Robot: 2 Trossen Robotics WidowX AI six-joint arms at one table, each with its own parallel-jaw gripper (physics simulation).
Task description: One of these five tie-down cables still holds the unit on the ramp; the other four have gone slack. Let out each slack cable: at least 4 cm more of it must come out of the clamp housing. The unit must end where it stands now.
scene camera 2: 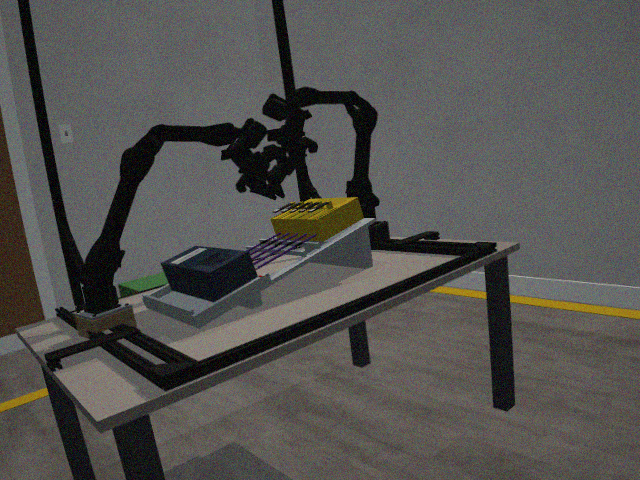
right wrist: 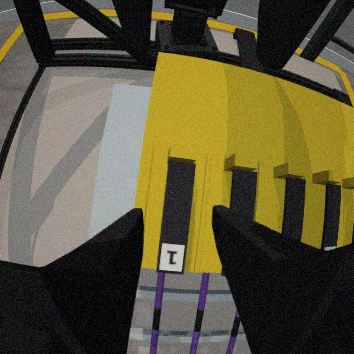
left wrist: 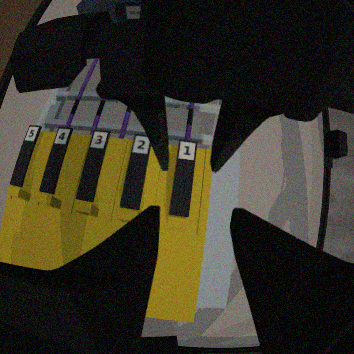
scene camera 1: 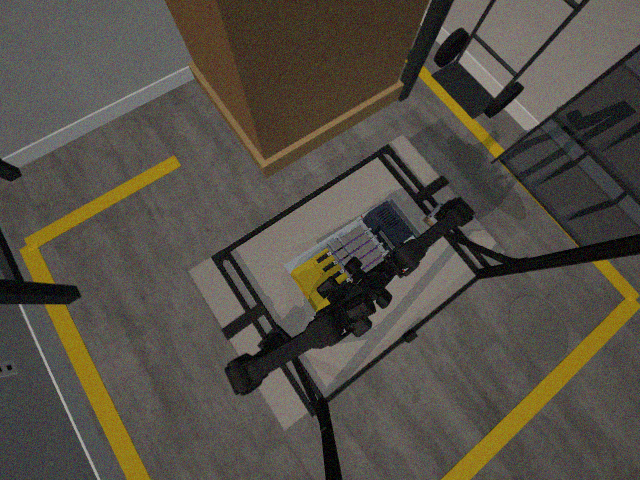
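Observation:
The yellow clamp housing (scene camera 1: 309, 279) (scene camera 2: 317, 224) (left wrist: 175, 280) (right wrist: 190, 105) sits high on the pale ramp (scene camera 2: 351, 248) (left wrist: 220, 250) (right wrist: 120, 130). It carries black levers numbered 1 to 5; lever 1 (left wrist: 180, 187) (right wrist: 178, 200) is nearest its edge. Purple cables (left wrist: 86, 80) (right wrist: 156, 300) run down to the dark blue unit (scene camera 1: 385, 222) (scene camera 2: 206, 273). I cannot tell which cable is taut. My left gripper (left wrist: 195, 216) is part open and empty above lever 1. My right gripper (left wrist: 189, 166) (right wrist: 177, 216) is part open and empty, also above lever 1's end. The arms hide parts of the cables and unit.
The grippers are close together over the housing. Black frame rails (scene camera 2: 310, 320) edge the table (scene camera 2: 413, 268). A green object (scene camera 2: 142, 284) lies behind the unit, by the right arm's base. A large brown block (scene camera 1: 320, 67) and a hand truck (scene camera 1: 462, 90) stand beyond the table.

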